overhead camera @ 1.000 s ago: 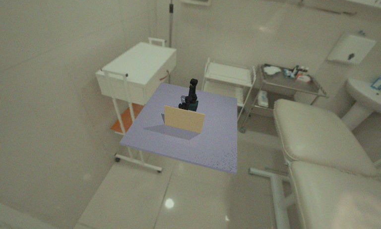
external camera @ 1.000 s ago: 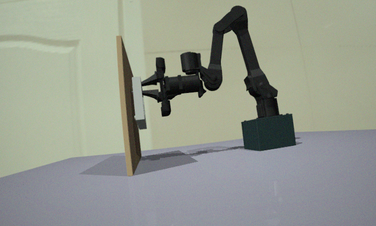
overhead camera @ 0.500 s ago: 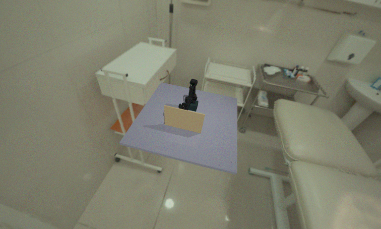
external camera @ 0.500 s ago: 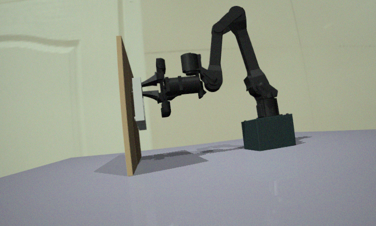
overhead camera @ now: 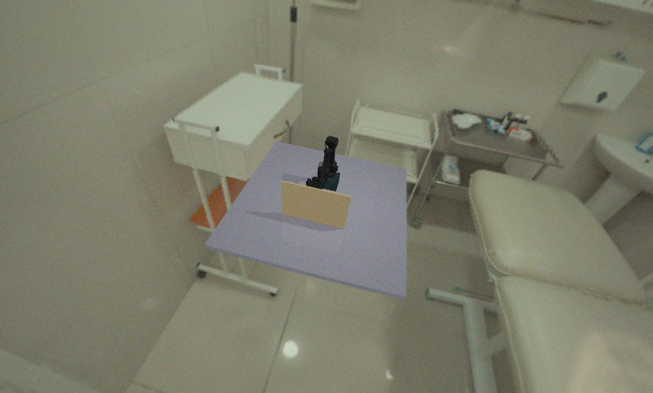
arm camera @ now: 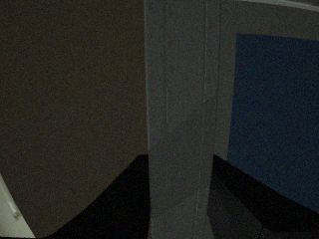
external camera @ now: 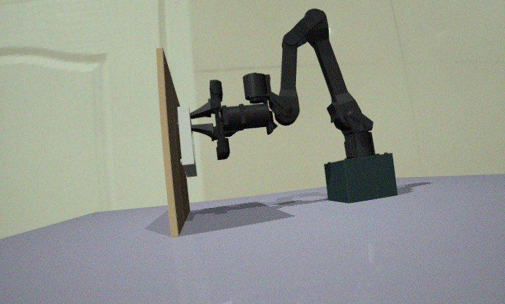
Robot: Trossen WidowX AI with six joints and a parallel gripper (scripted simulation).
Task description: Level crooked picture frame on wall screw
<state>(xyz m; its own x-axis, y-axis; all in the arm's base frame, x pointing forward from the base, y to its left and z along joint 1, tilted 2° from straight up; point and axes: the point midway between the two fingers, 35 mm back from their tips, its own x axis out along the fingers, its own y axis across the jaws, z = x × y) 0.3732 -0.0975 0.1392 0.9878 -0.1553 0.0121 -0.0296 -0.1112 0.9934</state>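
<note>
Right now my gripper tip is 1 cm to the right of the picture frame and 5 cm above it. Round my gripper tip: wall board: 2 cm ahead, 1 cm to the left, 7 cm below.
</note>
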